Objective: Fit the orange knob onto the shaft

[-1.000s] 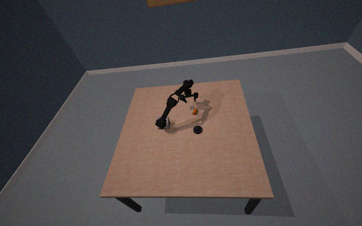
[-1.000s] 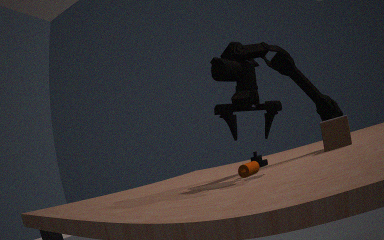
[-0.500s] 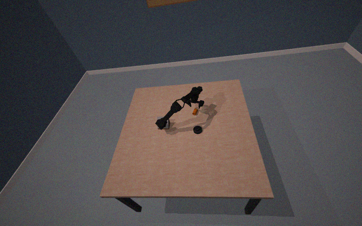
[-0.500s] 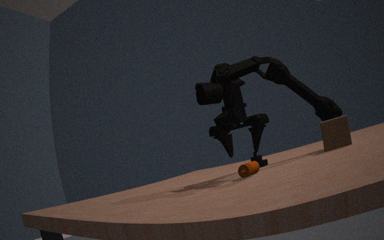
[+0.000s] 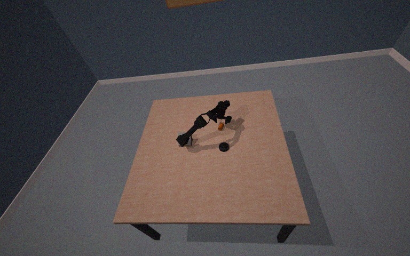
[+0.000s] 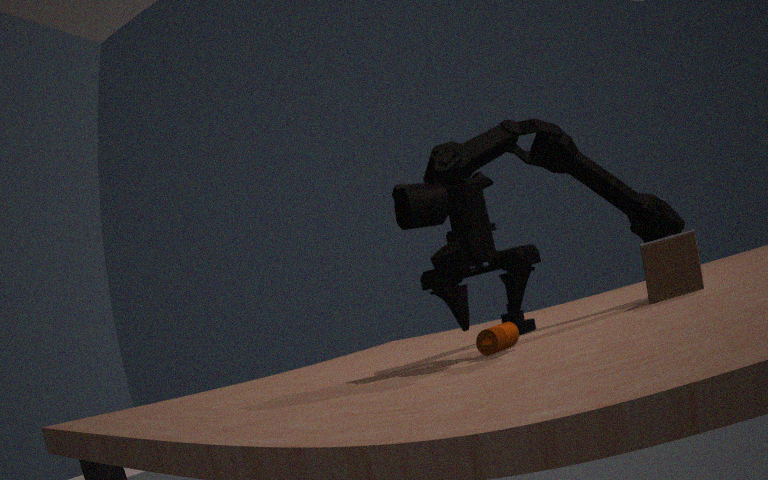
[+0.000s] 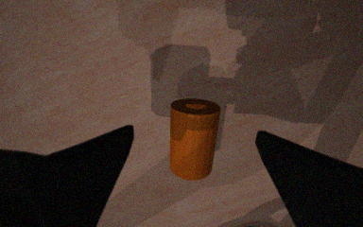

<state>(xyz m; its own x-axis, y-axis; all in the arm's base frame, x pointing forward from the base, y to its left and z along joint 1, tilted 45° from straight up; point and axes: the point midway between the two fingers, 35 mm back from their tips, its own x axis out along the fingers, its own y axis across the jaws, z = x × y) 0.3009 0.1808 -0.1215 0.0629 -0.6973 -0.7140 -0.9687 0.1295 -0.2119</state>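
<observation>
My gripper tip is 20 mm to the left of the orange knob and 20 mm above it. From my gripper tip the other things lie so: dark round pedestal: 230 mm to the right, 50 mm ahead, 10 mm below.
</observation>
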